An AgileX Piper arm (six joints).
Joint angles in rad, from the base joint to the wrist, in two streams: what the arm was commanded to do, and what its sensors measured. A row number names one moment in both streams.
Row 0, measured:
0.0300 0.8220 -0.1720 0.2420 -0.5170 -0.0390
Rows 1 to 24, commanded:
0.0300 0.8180 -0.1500 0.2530 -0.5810 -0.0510
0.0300 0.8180 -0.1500 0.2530 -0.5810 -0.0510
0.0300 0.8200 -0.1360 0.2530 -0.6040 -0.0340
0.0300 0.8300 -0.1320 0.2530 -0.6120 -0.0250
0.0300 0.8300 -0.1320 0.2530 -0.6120 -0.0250
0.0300 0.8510 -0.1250 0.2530 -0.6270 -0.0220
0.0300 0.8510 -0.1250 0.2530 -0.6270 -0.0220
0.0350 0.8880 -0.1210 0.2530 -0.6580 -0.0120
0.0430 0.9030 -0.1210 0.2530 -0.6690 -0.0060
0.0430 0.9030 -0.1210 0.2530 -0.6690 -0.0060
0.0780 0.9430 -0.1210 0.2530 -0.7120 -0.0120
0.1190 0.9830 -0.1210 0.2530 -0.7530 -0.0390
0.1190 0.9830 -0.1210 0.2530 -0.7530 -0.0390
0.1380 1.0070 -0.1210 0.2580 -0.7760 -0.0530
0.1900 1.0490 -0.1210 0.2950 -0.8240 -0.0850
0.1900 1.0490 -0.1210 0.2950 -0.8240 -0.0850
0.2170 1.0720 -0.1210 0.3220 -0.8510 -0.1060
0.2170 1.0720 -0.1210 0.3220 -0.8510 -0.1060
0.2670 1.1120 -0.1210 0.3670 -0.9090 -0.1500
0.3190 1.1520 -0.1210 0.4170 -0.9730 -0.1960
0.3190 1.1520 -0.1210 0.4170 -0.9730 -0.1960
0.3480 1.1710 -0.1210 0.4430 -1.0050 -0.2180
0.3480 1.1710 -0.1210 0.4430 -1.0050 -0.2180
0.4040 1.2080 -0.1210 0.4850 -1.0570 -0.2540
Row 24, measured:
0.3450 1.1710 -0.1250 0.4200 -0.9640 -0.1900
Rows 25 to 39, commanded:
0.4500 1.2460 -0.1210 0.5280 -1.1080 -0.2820
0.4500 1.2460 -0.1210 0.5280 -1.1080 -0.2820
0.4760 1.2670 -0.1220 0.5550 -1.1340 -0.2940
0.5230 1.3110 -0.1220 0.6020 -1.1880 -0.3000
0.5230 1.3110 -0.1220 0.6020 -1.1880 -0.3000
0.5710 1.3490 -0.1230 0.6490 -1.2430 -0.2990
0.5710 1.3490 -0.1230 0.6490 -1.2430 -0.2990
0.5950 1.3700 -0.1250 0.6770 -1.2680 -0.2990
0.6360 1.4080 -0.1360 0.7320 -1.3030 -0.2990
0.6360 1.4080 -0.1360 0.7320 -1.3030 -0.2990
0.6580 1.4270 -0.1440 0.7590 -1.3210 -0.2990
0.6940 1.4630 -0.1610 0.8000 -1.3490 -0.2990
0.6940 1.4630 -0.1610 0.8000 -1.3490 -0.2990
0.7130 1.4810 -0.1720 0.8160 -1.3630 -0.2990
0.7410 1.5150 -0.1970 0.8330 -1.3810 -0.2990
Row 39, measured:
0.7040 1.4800 -0.1620 0.7970 -1.1980 -0.2820
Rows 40 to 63, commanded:
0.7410 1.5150 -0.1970 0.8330 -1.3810 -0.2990
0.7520 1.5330 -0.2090 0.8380 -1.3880 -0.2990
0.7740 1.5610 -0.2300 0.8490 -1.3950 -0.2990
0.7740 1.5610 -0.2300 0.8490 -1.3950 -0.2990
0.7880 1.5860 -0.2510 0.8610 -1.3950 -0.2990
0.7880 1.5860 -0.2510 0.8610 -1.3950 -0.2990
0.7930 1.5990 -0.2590 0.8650 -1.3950 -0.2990
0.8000 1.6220 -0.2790 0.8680 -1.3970 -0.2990
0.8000 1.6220 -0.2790 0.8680 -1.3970 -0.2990
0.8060 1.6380 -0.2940 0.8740 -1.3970 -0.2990
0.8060 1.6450 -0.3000 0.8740 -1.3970 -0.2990
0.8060 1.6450 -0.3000 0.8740 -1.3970 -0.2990
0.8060 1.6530 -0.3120 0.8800 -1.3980 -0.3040
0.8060 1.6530 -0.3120 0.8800 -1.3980 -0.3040
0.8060 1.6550 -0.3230 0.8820 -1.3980 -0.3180
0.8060 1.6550 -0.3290 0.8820 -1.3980 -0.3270
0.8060 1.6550 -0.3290 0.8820 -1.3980 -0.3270
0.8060 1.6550 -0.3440 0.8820 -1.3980 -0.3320
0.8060 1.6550 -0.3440 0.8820 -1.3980 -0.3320
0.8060 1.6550 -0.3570 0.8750 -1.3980 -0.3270
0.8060 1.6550 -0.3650 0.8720 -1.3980 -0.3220
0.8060 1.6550 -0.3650 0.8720 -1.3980 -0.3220
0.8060 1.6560 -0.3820 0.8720 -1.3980 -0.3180
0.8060 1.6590 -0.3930 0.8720 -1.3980 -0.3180
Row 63, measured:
0.8000 1.6580 -0.3640 0.8810 -1.2060 -0.3120
